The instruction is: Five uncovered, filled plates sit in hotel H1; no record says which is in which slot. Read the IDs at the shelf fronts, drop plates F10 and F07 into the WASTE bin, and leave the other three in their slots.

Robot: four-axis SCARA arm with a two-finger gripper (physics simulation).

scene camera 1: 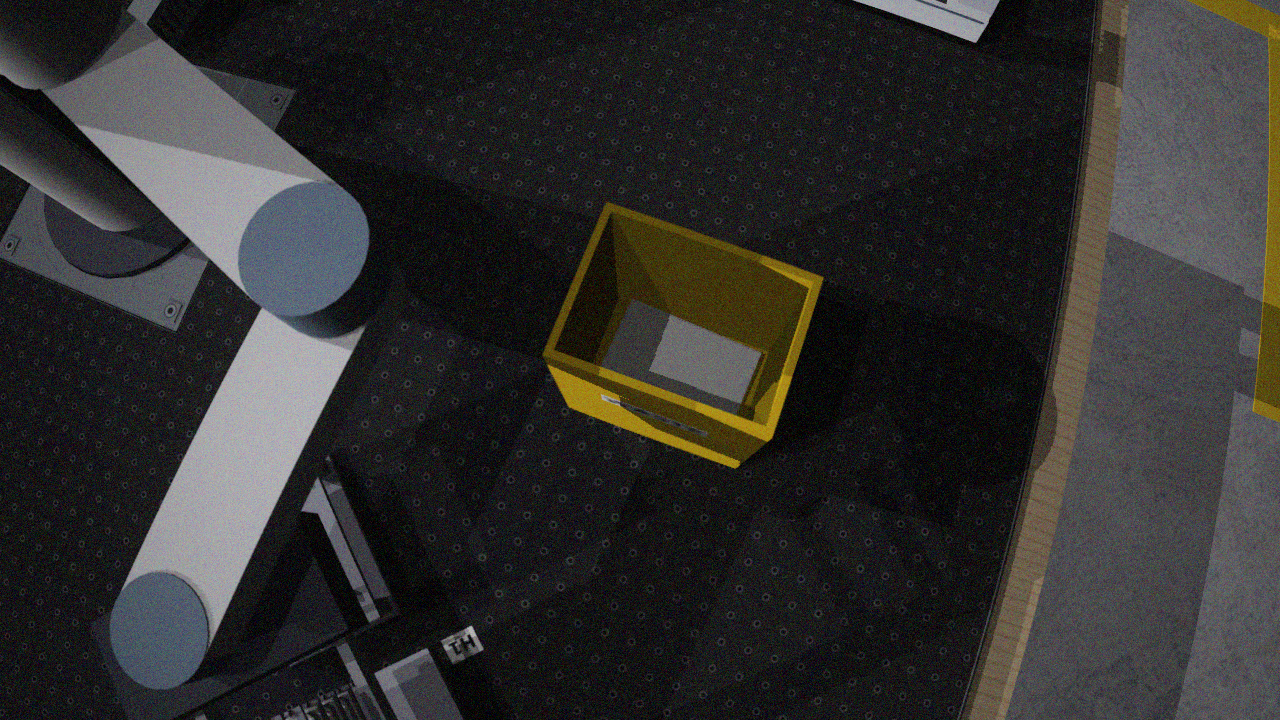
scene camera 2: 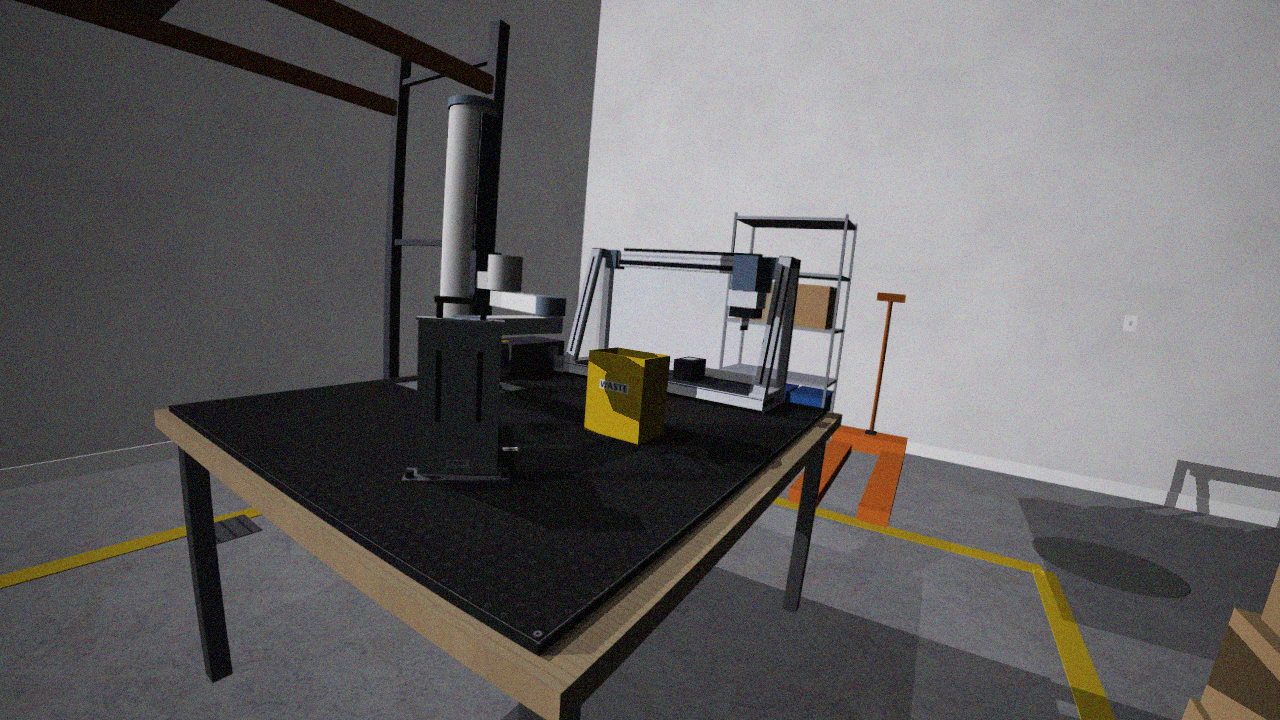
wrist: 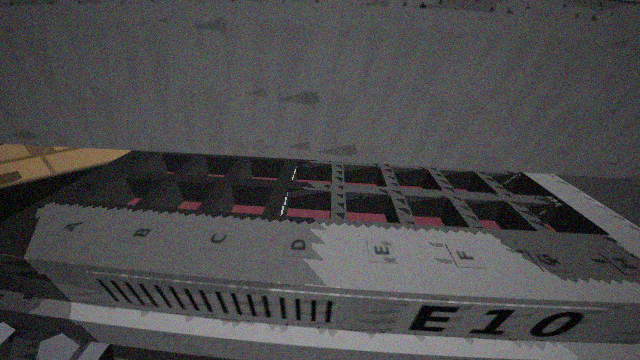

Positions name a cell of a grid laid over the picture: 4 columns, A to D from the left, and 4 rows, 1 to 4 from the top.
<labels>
plate F10: scene camera 1 C2; not seen in the wrist view (out of frame)
</labels>
